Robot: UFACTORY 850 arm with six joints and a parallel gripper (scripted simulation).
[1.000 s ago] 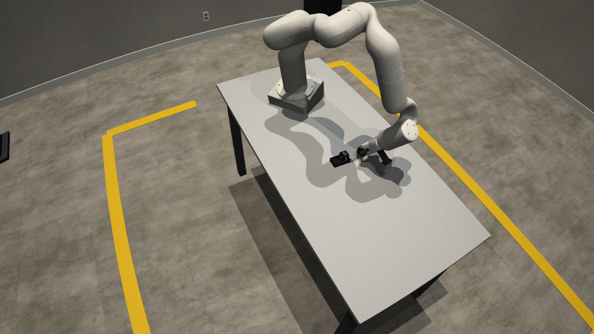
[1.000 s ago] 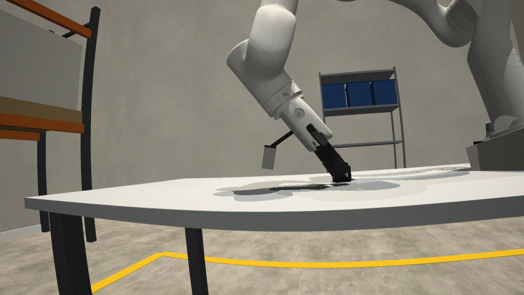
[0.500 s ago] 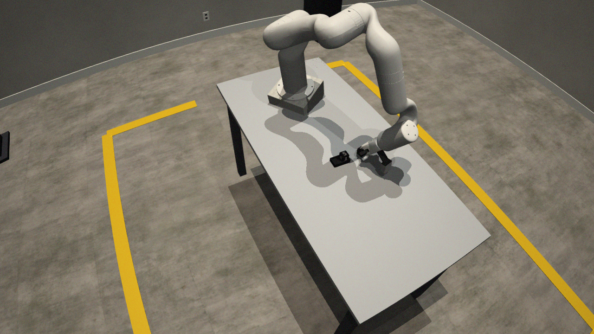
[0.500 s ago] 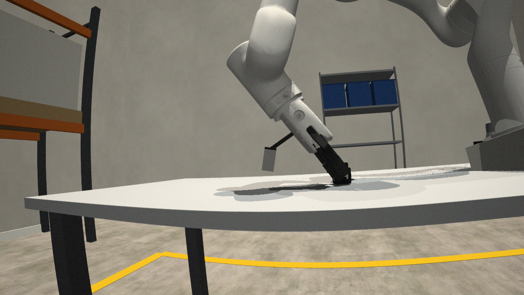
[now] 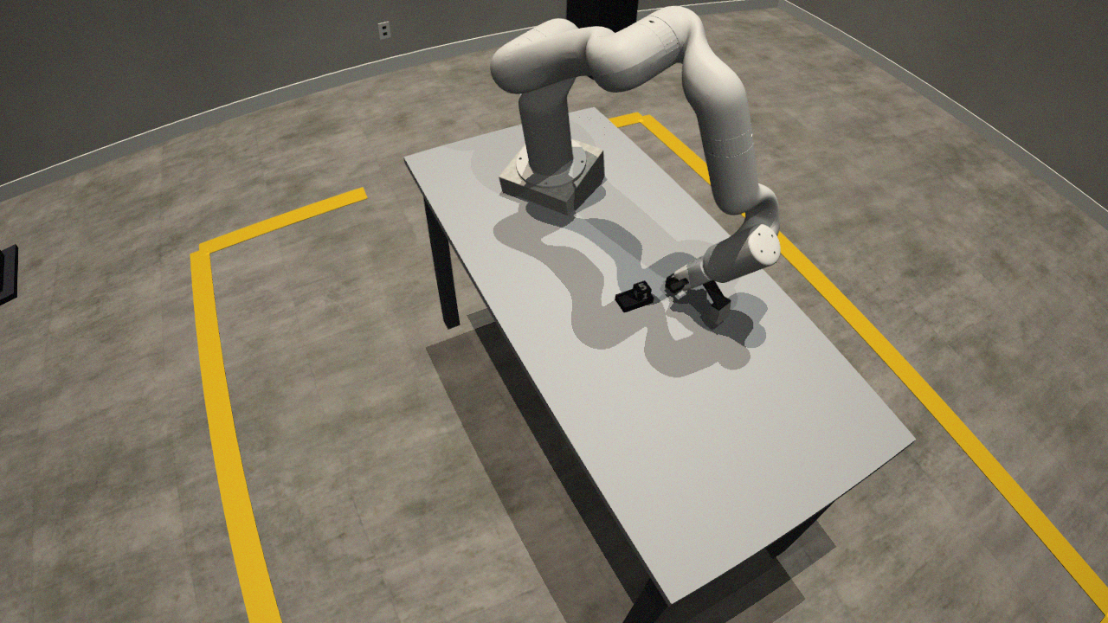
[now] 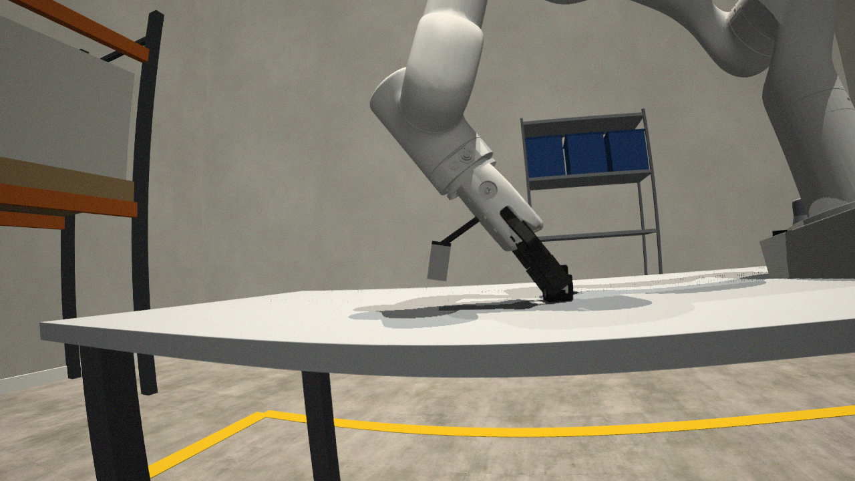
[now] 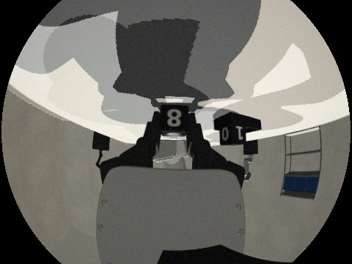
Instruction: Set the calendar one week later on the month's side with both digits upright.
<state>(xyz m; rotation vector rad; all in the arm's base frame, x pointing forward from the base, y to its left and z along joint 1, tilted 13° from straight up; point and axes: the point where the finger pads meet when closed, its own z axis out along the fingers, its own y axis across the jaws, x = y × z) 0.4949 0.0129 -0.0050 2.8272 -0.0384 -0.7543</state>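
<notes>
Now: hand 2 cm above the black cube and 1 cm past it. Also, from my hand: black tray (11 cm to the right, 3 cm behind, 2 cm below).
</notes>
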